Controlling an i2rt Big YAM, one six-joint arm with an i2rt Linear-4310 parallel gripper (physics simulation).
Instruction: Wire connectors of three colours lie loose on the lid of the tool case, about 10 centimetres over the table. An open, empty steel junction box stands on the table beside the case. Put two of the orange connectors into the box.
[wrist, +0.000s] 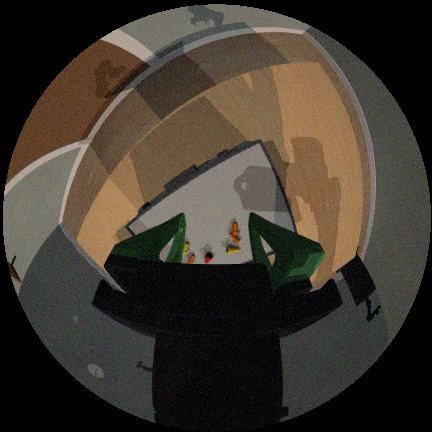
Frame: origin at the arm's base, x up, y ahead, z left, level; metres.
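Where they show: gripper, fingertip midpoint: (216, 218).
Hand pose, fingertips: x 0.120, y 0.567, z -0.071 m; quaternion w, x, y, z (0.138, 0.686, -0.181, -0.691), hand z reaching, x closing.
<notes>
After its pixels a point has its place.
My gripper (216, 218) {y 0.567, x 0.120, z -0.071 m} is open and empty above the pale grey lid of the tool case (205, 195) {y 0.553, x 0.015, z -0.042 m}. Two orange connectors lie close together on the lid, right of the middle between the fingers: an upper one (235, 227) {y 0.481, x 0.023, z -0.062 m} and a lower one (235, 238) {y 0.459, x 0.024, z -0.053 m}. A third orange connector (191, 258) {y 0.445, x 0.022, z 0.050 m} lies near the left finger, partly cut off by the gripper body. A yellow connector (233, 249) {y 0.435, x 0.024, z -0.040 m} lies just below the orange pair, another yellow connector (186, 247) {y 0.477, x 0.024, z 0.041 m} is partly behind the left finger, and a red connector (208, 257) {y 0.440, x 0.029, z 0.012 m} lies between them. The steel junction box cannot be made out.
The wooden table (310, 105) {y 0.635, x -0.080, z -0.340 m} extends beyond the case, with a raised grey rim. Dark latches (181, 177) {y 0.591, x -0.021, z -0.010 m} line the far left edge of the case. A shadow of the arm falls on the lid's right part and on the table. A brown surface (60, 110) is at the upper left.
</notes>
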